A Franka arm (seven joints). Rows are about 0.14 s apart.
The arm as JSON. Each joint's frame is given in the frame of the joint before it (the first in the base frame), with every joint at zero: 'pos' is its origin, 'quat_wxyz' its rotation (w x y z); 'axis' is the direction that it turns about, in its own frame. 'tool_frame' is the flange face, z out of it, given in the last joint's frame.
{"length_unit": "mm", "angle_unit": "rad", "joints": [
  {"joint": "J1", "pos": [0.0, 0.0, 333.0], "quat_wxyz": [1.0, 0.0, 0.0, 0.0], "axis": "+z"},
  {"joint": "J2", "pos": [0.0, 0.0, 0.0], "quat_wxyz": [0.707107, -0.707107, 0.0, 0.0], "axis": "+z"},
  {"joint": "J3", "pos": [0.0, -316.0, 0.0], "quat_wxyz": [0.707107, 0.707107, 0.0, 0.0], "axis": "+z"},
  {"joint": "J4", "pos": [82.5, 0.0, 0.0], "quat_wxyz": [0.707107, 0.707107, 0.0, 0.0], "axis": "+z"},
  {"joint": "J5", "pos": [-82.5, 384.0, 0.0], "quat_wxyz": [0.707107, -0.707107, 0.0, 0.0], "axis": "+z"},
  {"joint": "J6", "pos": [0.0, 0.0, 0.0], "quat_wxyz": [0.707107, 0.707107, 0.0, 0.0], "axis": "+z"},
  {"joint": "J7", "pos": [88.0, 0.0, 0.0], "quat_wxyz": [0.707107, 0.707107, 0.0, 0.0], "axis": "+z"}
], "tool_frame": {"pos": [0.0, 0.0, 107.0], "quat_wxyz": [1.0, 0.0, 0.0, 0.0]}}
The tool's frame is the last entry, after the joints.
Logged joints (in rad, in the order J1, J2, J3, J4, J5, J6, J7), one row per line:
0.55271, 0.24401, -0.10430, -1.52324, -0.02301, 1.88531, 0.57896
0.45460, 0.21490, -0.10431, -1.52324, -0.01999, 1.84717, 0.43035
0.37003, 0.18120, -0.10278, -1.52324, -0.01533, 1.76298, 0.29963
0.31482, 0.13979, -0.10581, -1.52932, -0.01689, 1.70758, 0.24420
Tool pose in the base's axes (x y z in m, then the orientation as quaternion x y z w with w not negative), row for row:
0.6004, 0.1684, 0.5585, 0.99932, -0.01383, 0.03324, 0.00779
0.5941, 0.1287, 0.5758, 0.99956, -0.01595, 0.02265, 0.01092
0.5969, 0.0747, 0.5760, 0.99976, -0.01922, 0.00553, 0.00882
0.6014, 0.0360, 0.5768, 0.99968, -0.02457, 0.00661, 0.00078
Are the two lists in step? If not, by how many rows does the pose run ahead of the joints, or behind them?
The pose runs 2 rows ahead of the joints: the pose in row i belongs to the joints in row i + 2.
